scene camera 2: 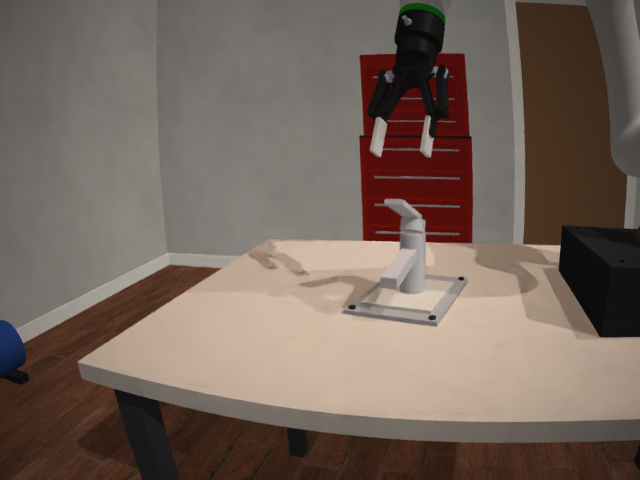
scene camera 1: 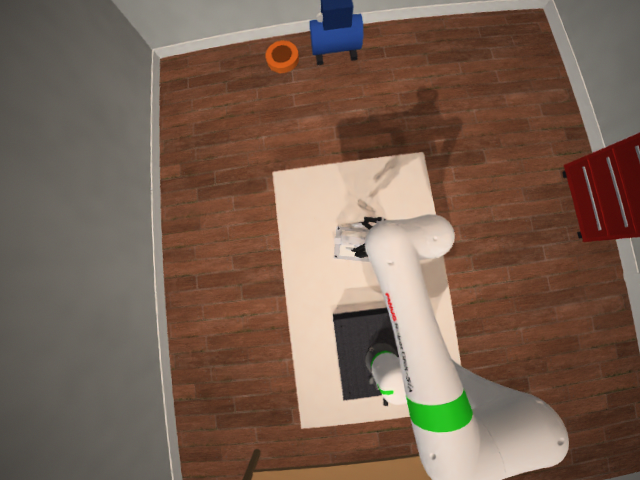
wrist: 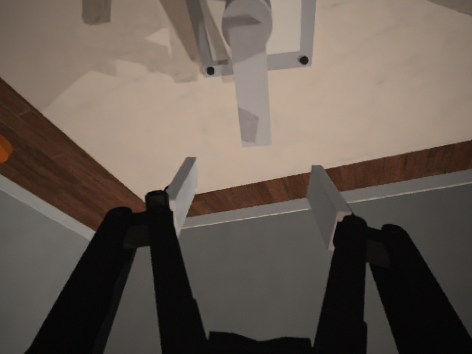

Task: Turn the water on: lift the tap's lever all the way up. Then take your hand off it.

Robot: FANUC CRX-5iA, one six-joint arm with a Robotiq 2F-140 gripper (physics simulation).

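Places are measured from the arm's base along level axes (x ahead, y left, z up), in metres.
Pixels of known places: gripper, fingertip midpoint: (scene camera 2: 399,154) (scene camera 1: 351,237) (wrist: 252,176); arm's base, origin of the base link: (scene camera 1: 381,359).
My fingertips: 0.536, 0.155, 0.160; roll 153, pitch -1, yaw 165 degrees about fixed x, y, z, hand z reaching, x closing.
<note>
For each thing: its top centre in the pictures, then the offset to it from my fingertips, as dx, dy, dz. "pt": a spot on its surface instead. Level surfaces: height alone.
- grey tap, surface spot: (scene camera 2: 412,268) pt -0.011, -0.036, -0.205
- flat frame base, middle of its top: (scene camera 2: 412,290) (scene camera 1: 358,244) -0.006, -0.060, -0.256
- pale table, its level: dz -0.268
The grey tap (scene camera 2: 412,268) stands on a flat frame base (scene camera 2: 392,316) (wrist: 307,30) on the pale table (scene camera 2: 289,361) (scene camera 1: 310,289). Its lever (scene camera 2: 404,207) (wrist: 252,100) slopes upward from the top of the tap body, with its free end higher than its root, and points over the spout side. My gripper (scene camera 2: 401,154) (wrist: 252,176) is open and empty. Its two pale fingertips hang apart, well above the lever and not touching it. In the overhead view the arm and gripper hide most of the tap.
A black block (scene camera 2: 594,279) (scene camera 1: 359,356) stands on the table under the arm's base. A red drawer cabinet (scene camera 2: 416,191) (scene camera 1: 602,198) stands by the wall. A blue tank (scene camera 1: 336,36) and an orange round bin (scene camera 1: 281,64) are on the floor.
</note>
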